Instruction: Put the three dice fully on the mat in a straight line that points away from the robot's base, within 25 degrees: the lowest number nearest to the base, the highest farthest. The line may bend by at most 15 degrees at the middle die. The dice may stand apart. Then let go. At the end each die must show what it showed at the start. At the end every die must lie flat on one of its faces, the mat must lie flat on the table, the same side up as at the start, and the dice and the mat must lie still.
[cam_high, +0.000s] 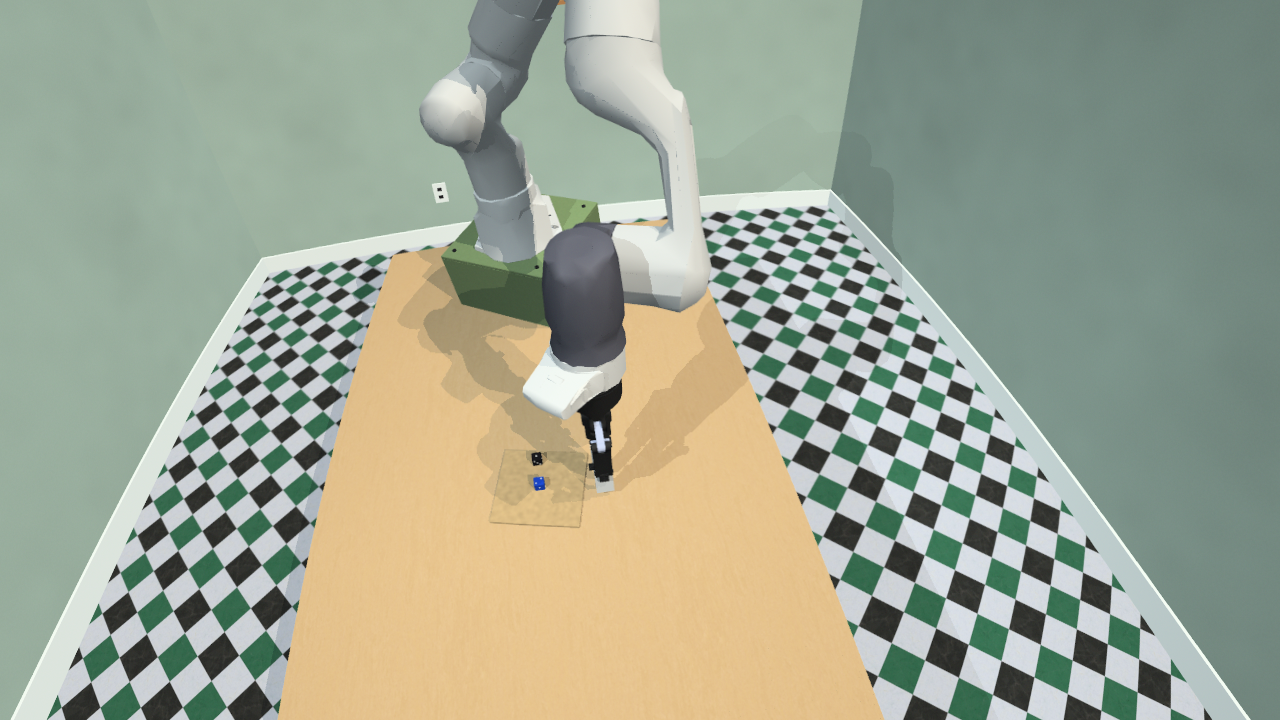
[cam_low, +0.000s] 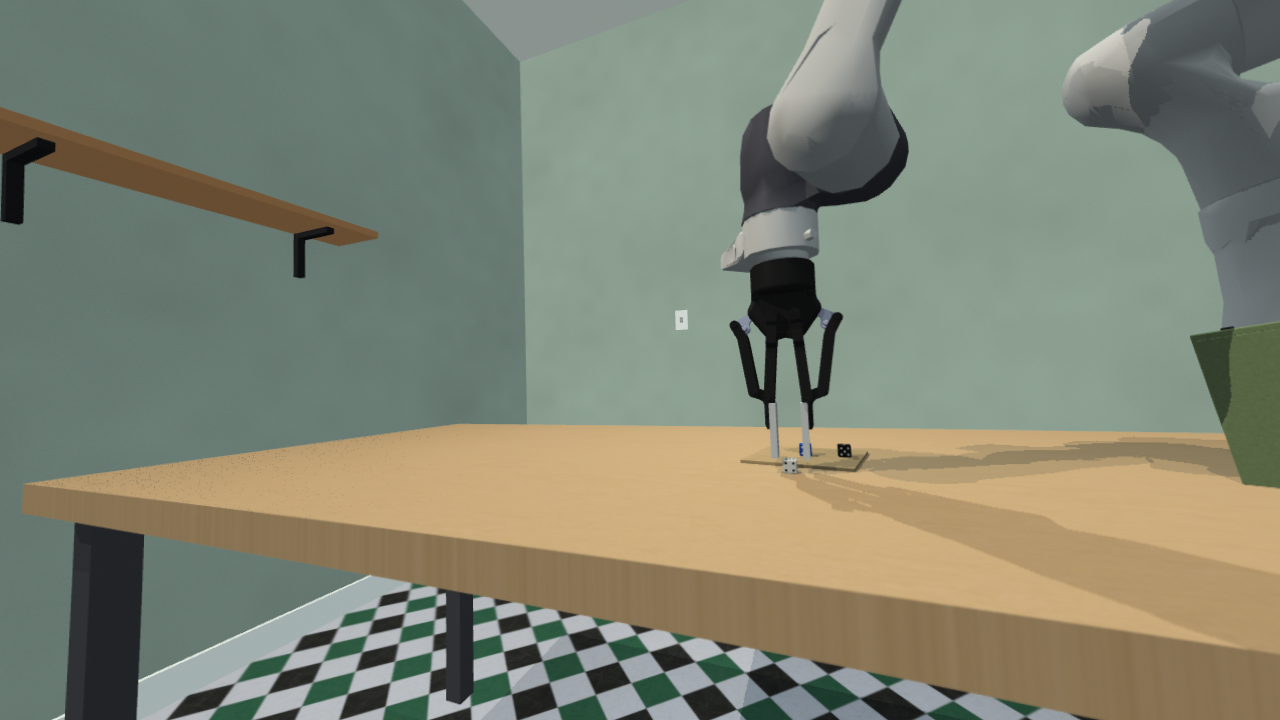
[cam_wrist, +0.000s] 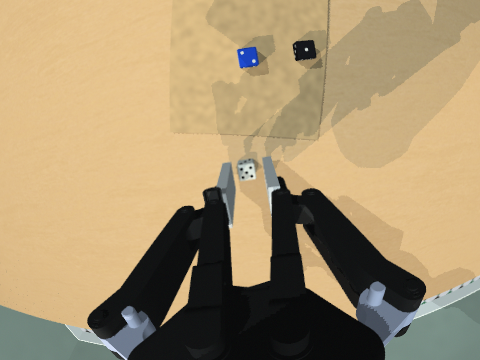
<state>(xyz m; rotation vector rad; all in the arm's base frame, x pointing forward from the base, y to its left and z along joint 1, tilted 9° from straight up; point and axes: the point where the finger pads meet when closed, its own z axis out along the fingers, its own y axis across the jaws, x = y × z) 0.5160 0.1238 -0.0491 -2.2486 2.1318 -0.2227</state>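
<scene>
Now: the white die 40 mm below my hand. The rest, counted from my hand: black die (100 mm to the right, 60 mm behind, 40 mm below); then blue die (100 mm to the right, 40 mm below, 10 mm behind); then tan mat (100 mm to the right, 50 mm below, 10 mm behind).
</scene>
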